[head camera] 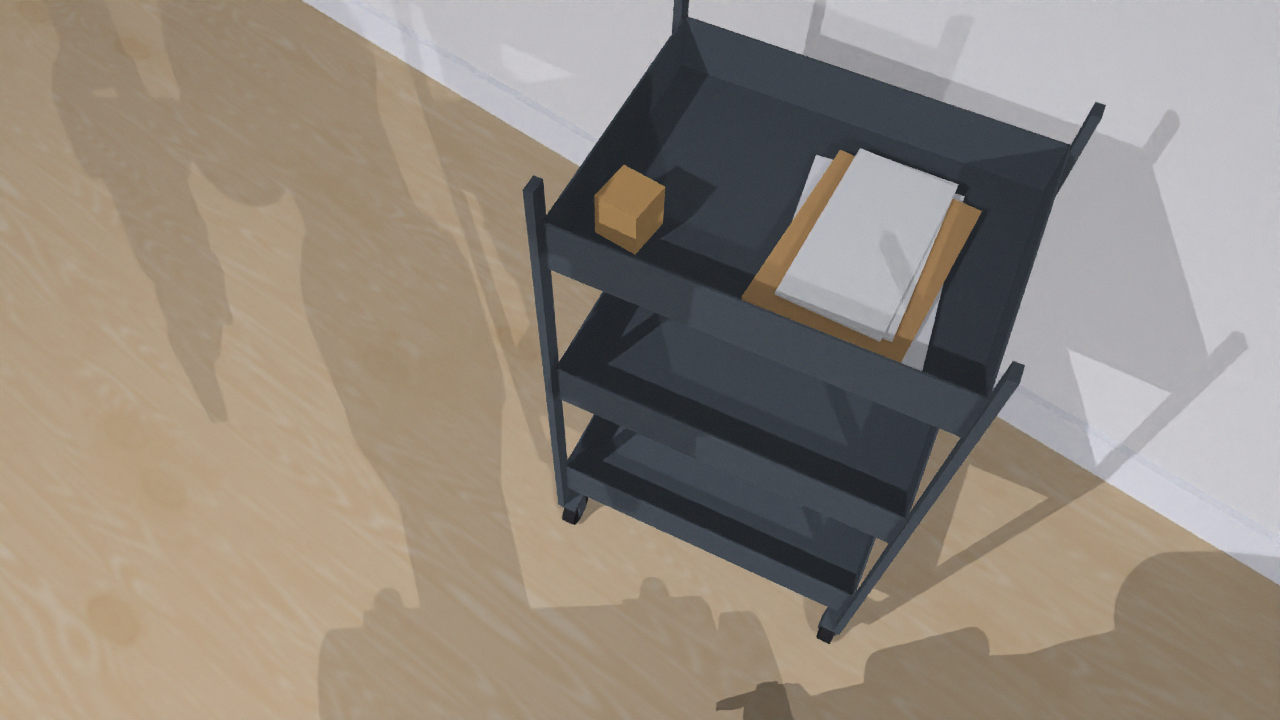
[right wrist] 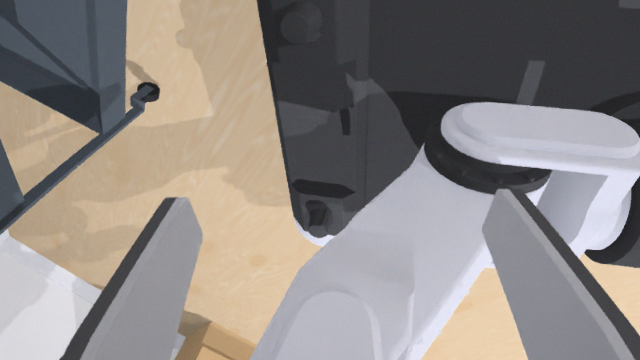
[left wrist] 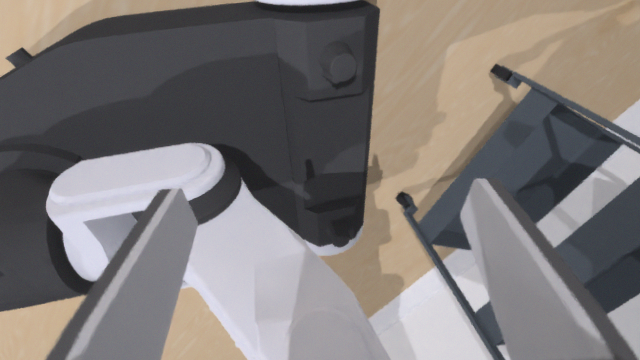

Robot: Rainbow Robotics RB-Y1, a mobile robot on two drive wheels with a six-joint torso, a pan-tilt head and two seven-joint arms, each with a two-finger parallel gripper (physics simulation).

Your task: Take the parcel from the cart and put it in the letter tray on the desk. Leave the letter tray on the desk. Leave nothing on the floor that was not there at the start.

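Frame: origin at the robot's base, x back, y up, z left, level; metres.
Seen in the pictures: left gripper, fingertip midpoint: (left wrist: 327,202); right gripper, fingertip midpoint: (right wrist: 341,213).
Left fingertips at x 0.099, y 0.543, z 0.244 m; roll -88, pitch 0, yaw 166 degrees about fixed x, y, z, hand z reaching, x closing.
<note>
Pixels of each thing's top centre, then the offset from my left fingertips to it. "spot": a spot on its surface instead.
- small brown box, top centre: (head camera: 629,191) dx -0.607, dy +0.176, dz -0.289 m
- brown envelope, surface spot: (head camera: 769,277) spot: dx -0.532, dy +0.130, dz -0.424 m
The parcel, a small brown box (head camera: 629,208), sits in the front left corner area of the dark cart's top tray in the head view. The cart (head camera: 662,288) (left wrist: 485,160) (right wrist: 112,65) has three trays and stands by the wall. My left gripper (left wrist: 327,202) is open, with its fingers wide apart and no object between them. My right gripper (right wrist: 341,213) is also open and empty. Neither gripper shows in the head view, and both are apart from the parcel. The desk and the letter tray do not show in the head view.
A stack of white papers (head camera: 868,237) and a brown envelope (head camera: 769,277) lies in the top tray, right of the parcel. Upright posts rise at the cart's corners. The robot's dark base (left wrist: 240,100) (right wrist: 320,150) stands near the cart. A light-brown edge (right wrist: 215,342) shows at the bottom of the right wrist view.
</note>
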